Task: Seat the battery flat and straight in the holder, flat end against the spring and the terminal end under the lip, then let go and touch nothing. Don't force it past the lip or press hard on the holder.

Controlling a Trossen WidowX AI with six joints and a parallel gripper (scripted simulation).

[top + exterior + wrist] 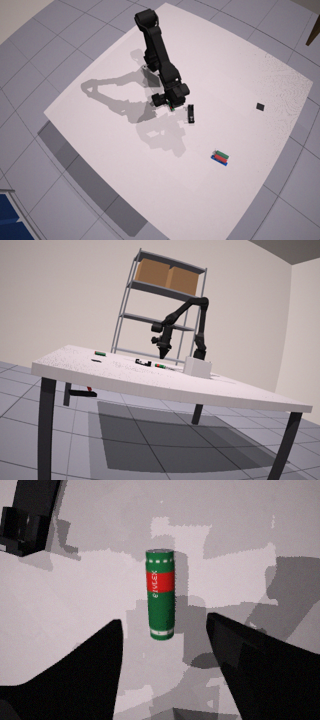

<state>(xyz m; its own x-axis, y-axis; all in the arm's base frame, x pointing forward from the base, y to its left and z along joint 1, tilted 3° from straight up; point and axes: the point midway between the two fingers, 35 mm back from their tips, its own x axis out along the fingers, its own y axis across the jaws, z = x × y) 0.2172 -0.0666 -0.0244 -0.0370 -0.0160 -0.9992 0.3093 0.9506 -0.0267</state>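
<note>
Right now my gripper tip is 40 mm above the battery.
</note>
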